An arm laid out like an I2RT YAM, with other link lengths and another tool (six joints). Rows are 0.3 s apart.
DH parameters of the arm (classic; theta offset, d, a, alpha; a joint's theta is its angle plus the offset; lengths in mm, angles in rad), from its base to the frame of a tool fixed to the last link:
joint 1: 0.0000 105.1 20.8 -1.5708
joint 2: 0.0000 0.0 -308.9 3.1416
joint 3: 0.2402 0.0 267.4 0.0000
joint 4: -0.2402 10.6 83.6 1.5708
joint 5: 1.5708 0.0 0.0 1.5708
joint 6: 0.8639 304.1 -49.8 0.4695
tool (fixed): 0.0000 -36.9 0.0 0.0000
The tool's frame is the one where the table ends.
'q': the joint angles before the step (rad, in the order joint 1, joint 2, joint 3, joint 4, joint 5, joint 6). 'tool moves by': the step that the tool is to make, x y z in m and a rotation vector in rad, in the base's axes. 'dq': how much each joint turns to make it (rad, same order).
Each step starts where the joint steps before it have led.
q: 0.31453 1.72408 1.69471 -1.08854 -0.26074 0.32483
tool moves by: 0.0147 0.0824 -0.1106 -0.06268 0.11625 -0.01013
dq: 0.18388 0.24996 -0.00101 0.15713 0.08736 0.17739
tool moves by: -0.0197 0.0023 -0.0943 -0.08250 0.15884 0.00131
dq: 0.02246 0.17133 -0.00041 -0.00337 0.00038 0.02209
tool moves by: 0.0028 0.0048 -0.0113 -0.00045 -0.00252 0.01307
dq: 0.00418 0.02633 0.00002 0.02669 -0.00001 -0.00918
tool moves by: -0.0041 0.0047 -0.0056 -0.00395 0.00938 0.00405
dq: 0.01150 0.01146 0.00137 0.00132 0.00001 0.00768
